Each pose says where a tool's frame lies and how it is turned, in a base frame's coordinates. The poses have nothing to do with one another.
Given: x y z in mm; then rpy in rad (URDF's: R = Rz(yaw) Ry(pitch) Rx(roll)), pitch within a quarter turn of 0, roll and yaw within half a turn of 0.
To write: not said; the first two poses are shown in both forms.
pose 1, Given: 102.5 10.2 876.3 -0.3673 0.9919 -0.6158
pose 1, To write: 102.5 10.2 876.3 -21.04 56.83 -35.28
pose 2, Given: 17.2 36.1 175.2 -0.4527 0.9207 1.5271
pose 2, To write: 17.2 36.1 175.2 -25.94 52.75 87.50
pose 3, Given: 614.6 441.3 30.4 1.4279 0.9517 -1.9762
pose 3, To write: 614.6 441.3 30.4 81.81 54.53 -113.23
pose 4, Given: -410.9 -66.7 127.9 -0.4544 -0.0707 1.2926
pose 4, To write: -410.9 -66.7 127.9 -26.04 -4.05 74.06
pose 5, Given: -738.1 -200.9 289.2 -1.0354 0.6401 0.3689
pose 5, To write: -738.1 -200.9 289.2 -59.32 36.68 21.14
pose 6, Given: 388.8 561.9 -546.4 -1.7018 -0.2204 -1.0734
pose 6, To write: 388.8 561.9 -546.4 -97.51 -12.63 -61.50
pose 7, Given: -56.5 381.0 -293.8 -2.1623 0.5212 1.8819
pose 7, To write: -56.5 381.0 -293.8 -123.89 29.86 107.82
